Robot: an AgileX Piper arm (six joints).
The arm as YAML. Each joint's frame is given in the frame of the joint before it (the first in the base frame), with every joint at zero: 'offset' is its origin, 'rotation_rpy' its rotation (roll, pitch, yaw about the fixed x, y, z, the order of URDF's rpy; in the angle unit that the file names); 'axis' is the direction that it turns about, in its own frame. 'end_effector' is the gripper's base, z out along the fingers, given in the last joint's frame.
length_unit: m
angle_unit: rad
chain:
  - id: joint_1
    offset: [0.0, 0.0, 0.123]
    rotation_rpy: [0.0, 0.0, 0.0]
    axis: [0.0, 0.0, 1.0]
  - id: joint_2
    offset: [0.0, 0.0, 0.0]
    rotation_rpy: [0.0, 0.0, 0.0]
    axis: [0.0, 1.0, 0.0]
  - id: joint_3
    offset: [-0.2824, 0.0, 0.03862]
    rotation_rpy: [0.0, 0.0, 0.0]
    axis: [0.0, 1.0, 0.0]
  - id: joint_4
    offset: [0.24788, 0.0, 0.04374]
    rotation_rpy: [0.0, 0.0, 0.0]
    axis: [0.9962, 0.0, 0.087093]
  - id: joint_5
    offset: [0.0, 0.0, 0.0]
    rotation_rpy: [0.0, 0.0, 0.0]
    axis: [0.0, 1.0, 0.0]
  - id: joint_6
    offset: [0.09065, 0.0, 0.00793]
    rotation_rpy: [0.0, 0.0, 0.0]
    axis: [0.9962, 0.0, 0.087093]
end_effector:
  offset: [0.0, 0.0, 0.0]
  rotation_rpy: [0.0, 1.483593, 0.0]
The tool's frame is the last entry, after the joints.
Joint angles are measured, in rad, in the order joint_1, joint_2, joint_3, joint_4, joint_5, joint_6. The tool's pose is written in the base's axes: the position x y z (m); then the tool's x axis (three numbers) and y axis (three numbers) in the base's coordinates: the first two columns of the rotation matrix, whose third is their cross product. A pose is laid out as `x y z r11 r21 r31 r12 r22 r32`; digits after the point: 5 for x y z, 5 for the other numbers.
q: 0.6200, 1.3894, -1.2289, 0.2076, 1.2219, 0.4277
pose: 0.20432 0.16752 0.32557 -0.98020 -0.12231 -0.15569 -0.16453 0.94064 0.29688
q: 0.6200, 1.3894, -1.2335, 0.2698, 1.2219, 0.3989
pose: 0.20169 0.17199 0.32810 -0.98061 -0.13694 -0.14019 -0.17825 0.92052 0.34765
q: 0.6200, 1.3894, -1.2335, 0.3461, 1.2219, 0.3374
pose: 0.19819 0.17713 0.33007 -0.97522 -0.17914 -0.12984 -0.21704 0.88855 0.40420
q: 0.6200, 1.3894, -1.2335, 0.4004, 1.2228, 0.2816
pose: 0.19570 0.18068 0.33174 -0.96691 -0.21896 -0.13091 -0.25463 0.85976 0.44268
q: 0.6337, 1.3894, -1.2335, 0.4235, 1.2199, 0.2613
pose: 0.19241 0.18496 0.33259 -0.96046 -0.24414 -0.13384 -0.27842 0.84304 0.46018
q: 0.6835, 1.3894, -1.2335, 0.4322, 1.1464, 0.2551
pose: 0.18813 0.19802 0.33476 -0.94583 -0.25958 -0.19498 -0.32292 0.81407 0.48270
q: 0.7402, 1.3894, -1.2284, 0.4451, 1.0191, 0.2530
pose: 0.18507 0.21424 0.33790 -0.92590 -0.24387 -0.28849 -0.36515 0.77347 0.51808
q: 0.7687, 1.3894, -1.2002, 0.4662, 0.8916, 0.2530
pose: 0.18572 0.22389 0.33534 -0.91569 -0.19424 -0.35182 -0.37071 0.74630 0.55282
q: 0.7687, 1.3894, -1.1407, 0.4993, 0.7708, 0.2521
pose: 0.18990 0.22589 0.32369 -0.91883 -0.12126 -0.37557 -0.33643 0.73816 0.58475
